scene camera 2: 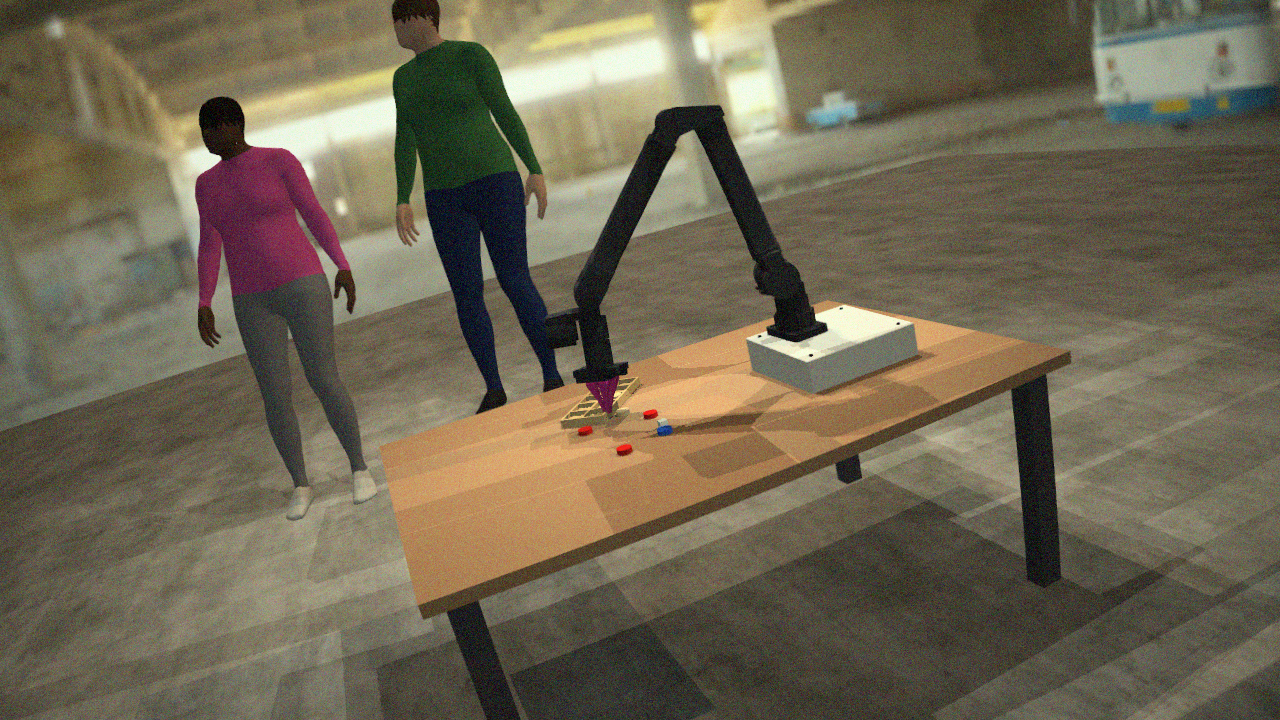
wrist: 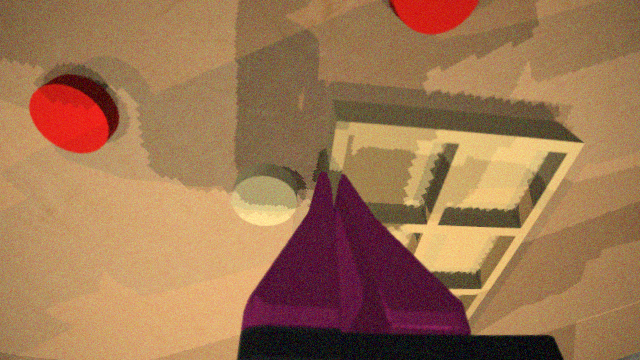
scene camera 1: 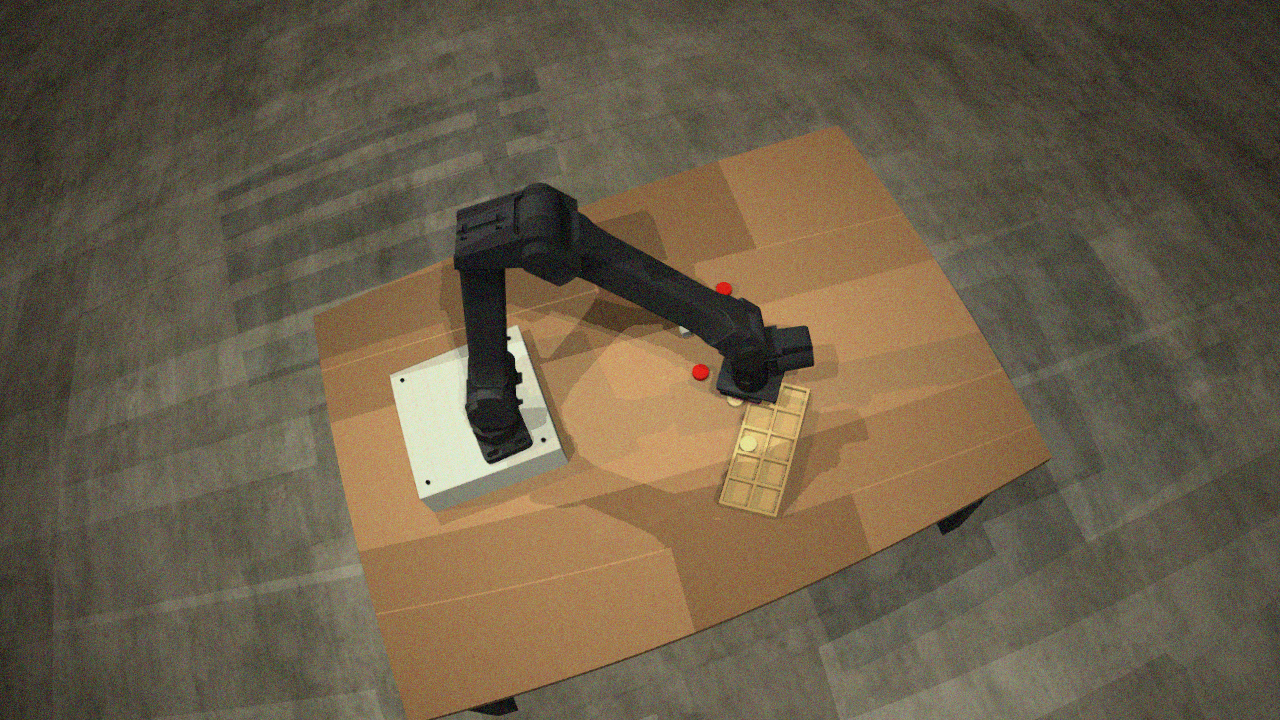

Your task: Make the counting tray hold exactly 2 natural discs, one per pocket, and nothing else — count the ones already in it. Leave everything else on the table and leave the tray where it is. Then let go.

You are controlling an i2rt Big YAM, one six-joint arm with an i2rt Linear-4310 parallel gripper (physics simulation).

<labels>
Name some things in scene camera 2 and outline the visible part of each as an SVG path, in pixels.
My gripper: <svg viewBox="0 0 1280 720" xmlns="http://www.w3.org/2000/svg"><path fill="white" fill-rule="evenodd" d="M582 342L586 366L573 371L573 376L576 378L577 384L586 383L586 387L596 398L603 412L607 410L608 414L610 414L619 376L628 374L628 361L613 362L609 339L595 342L594 347L591 347L590 342Z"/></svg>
A counting tray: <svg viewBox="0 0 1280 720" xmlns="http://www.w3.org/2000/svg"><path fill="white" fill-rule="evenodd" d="M639 377L619 379L615 393L621 393L621 395L617 399L613 399L612 412L608 414L607 410L603 412L596 398L589 392L560 420L562 428L605 424L640 385Z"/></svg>
</labels>
